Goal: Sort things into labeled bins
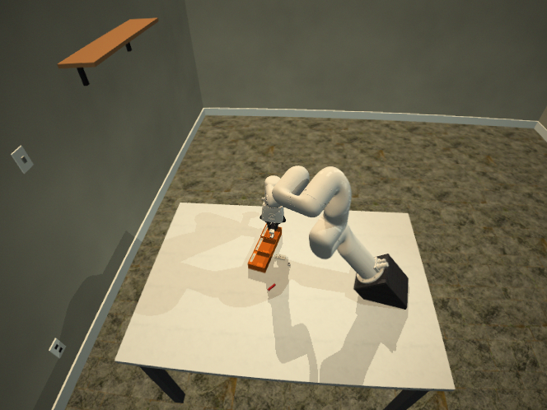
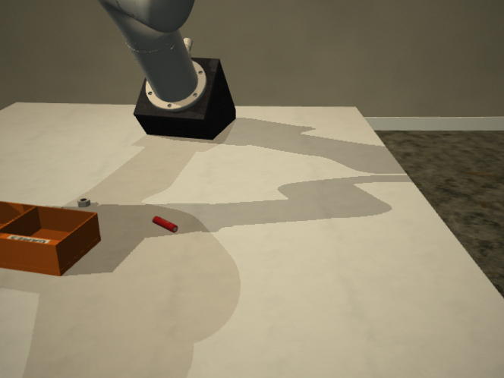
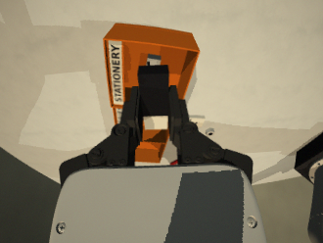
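Right now my hand is 10 mm short of the grey ribbed block and 70 mm above it. Round my hand: black thing: 10 mm to the left, 20 mm below; then white domino: 60 mm behind, 110 mm to the left, 80 mm below; then grey nut: 120 mm behind, 140 mm to the left, 80 mm below.
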